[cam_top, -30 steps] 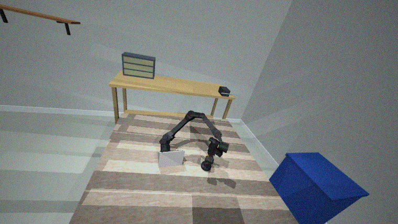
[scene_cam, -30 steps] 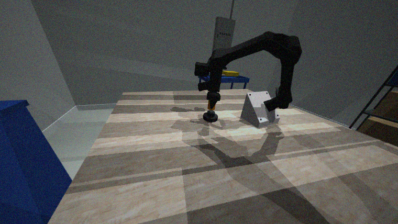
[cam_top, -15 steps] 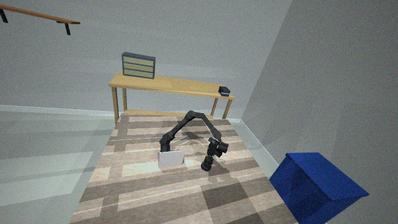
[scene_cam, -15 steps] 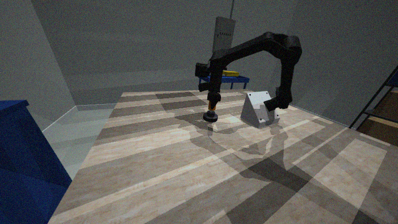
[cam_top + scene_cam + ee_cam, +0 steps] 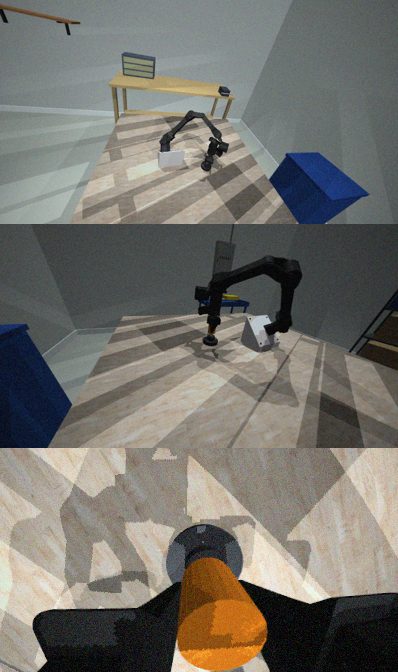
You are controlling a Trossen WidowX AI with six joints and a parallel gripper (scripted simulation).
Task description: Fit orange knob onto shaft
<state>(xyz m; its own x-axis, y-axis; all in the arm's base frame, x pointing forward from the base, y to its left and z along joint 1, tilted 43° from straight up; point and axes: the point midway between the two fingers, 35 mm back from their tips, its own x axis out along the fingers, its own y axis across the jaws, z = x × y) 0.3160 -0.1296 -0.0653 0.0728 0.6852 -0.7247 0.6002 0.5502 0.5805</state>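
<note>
The pedestal lies 4 cm below my gripper tip. Also, from my gripper tip: orange knob (3 cm above).
</note>
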